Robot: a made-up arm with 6 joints.
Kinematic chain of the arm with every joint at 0, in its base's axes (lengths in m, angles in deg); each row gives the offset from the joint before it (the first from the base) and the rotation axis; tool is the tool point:
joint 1: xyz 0 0 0.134 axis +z
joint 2: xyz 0 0 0 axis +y
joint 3: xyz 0 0 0.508 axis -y
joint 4: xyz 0 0 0 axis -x
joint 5: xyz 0.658 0 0 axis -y
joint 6: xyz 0 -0.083 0 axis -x
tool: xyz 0 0 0
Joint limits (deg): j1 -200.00..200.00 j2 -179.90..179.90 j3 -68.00..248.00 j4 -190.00..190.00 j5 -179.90..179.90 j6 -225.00..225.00
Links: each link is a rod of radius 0.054 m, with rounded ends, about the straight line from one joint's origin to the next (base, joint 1, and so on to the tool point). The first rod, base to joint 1, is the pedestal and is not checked.
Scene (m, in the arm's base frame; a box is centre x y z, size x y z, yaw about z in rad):
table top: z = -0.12
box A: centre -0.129 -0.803 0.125 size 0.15 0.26 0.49 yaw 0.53
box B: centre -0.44 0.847 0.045 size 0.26 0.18 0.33 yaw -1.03
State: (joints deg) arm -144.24 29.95 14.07 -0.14 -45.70 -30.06
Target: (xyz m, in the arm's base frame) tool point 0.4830 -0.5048 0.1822
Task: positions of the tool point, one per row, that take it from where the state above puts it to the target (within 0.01 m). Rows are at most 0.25 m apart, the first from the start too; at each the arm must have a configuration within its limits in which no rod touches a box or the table.
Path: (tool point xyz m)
1: -0.6205 -0.5885 0.4691
2: -0.4486 -0.6788 0.5401
3: -0.2676 -0.7182 0.6058
4: -0.0924 -0.7078 0.6662
5: 0.0632 -0.6535 0.7208
6: 0.2282 -0.6814 0.5382
7: 0.3795 -0.6257 0.3544
8: 0.4830 -0.5048 0.1822

